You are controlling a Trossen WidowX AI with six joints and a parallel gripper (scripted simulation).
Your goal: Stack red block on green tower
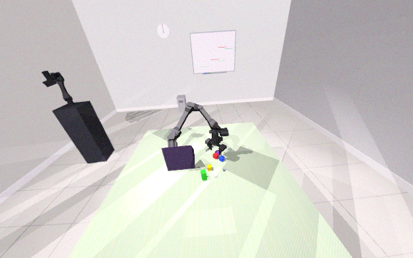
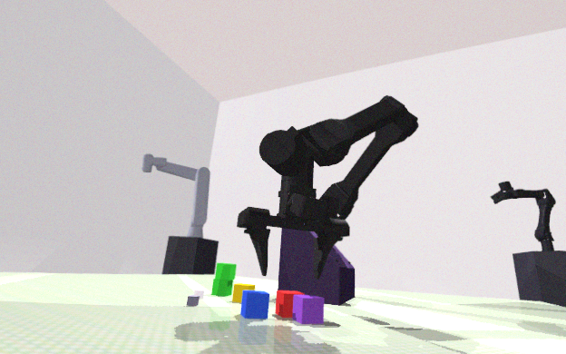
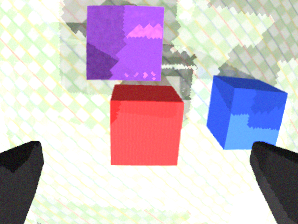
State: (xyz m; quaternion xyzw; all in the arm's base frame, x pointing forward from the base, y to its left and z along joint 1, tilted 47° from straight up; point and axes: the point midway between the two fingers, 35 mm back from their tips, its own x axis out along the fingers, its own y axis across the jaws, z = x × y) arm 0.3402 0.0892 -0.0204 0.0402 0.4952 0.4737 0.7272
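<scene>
My gripper tip is now 40 mm above the red block. The rest, counted from my gripper tip: purple block (20 mm ahead, 40 mm to the left, 40 mm below); blue block (40 mm ahead, 40 mm to the right, 40 mm below); yellow block (80 mm behind, 120 mm to the right, 40 mm below).
</scene>
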